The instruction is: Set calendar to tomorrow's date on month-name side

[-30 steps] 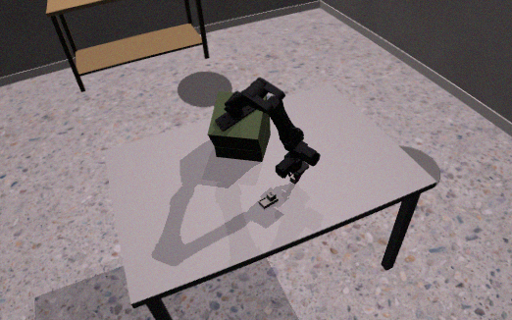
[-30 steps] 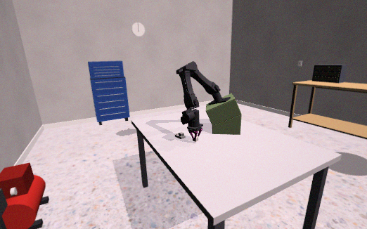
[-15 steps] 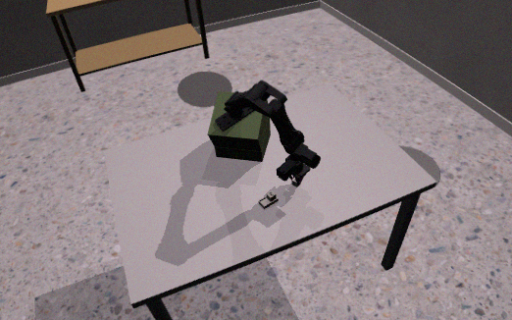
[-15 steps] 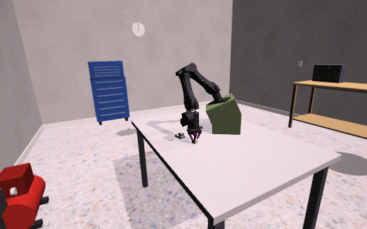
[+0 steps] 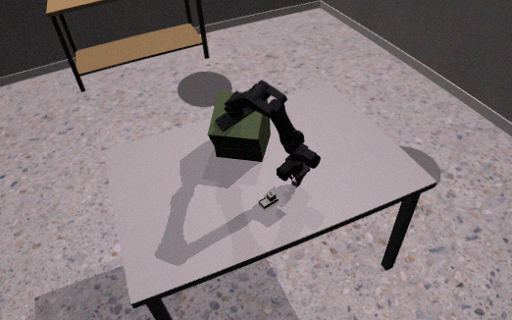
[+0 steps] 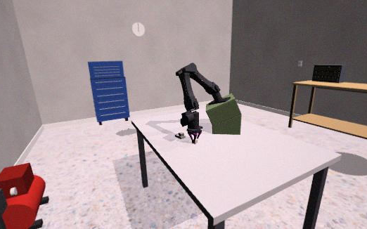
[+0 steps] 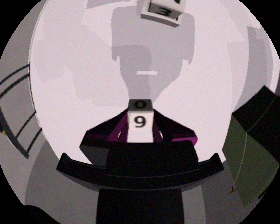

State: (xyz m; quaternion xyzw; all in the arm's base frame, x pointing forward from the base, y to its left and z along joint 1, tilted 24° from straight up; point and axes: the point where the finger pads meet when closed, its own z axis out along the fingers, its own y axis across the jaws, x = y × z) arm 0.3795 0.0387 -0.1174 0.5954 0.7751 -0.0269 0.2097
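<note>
My gripper is now right at the white cube. From my hand the other things lie so: calendar tray 160 mm to the right, 10 mm below.
</note>
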